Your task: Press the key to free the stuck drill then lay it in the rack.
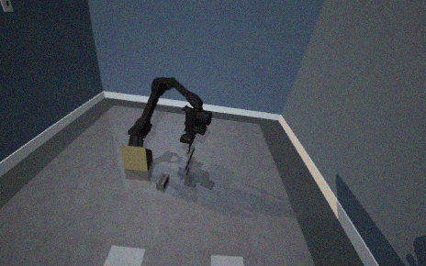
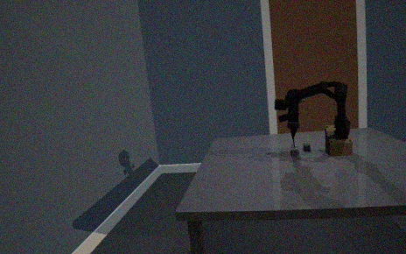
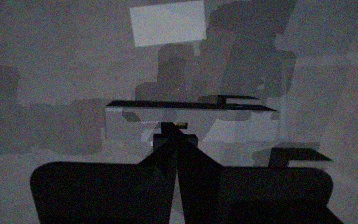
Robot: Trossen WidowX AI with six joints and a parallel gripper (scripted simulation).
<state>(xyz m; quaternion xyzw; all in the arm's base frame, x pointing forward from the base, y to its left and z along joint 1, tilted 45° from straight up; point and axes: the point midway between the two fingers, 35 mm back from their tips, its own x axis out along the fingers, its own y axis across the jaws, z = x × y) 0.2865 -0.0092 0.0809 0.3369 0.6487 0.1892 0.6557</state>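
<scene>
Right now the drill is 8 cm below my gripper tip, 4 cm to the right of it and 2 cm behind it. Round my gripper tip: rack 17 cm to the right, 12 cm below, 12 cm behind.
</scene>
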